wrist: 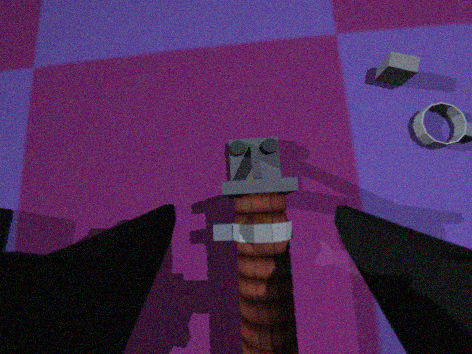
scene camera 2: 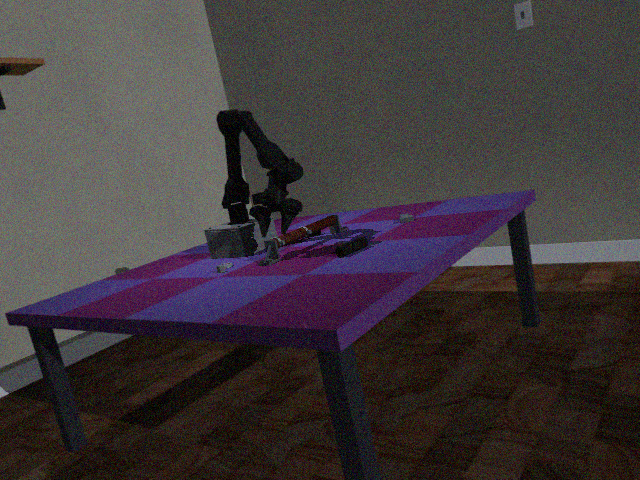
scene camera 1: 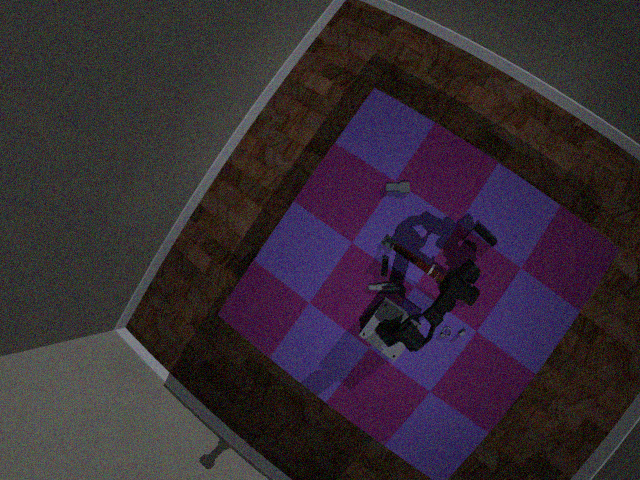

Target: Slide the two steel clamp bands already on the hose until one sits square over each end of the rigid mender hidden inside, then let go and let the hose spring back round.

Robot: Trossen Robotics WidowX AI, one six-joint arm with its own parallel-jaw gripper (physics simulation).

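Observation:
The red-brown ribbed hose (scene camera 1: 410, 253) (scene camera 2: 324, 223) (wrist: 256, 287) is held straight and raised between two grey end brackets. The near bracket (scene camera 2: 271, 251) (wrist: 260, 186) is close beyond my gripper (scene camera 2: 275, 234) (wrist: 255, 213), which is open. Its fingers stand apart on both sides of the hose, clear of it. One steel clamp band (wrist: 262, 232) sits on the hose between the fingertips, a short way from the bracket, looking nearly square. Pale marks also show midway along the hose in the second scene view, too small to tell band from thin ring. The mender is hidden.
A loose ring (scene camera 1: 445, 332) (wrist: 420, 126) and small pale block (scene camera 1: 461, 332) (wrist: 398, 67) lie beyond the near bracket. A black cylinder (scene camera 1: 484, 234) (scene camera 2: 352, 246), a grey block (scene camera 1: 397, 188) (scene camera 2: 406, 218), a dark bar (scene camera 1: 384, 265) and a pale bar (scene camera 1: 379, 286) lie around the hose.

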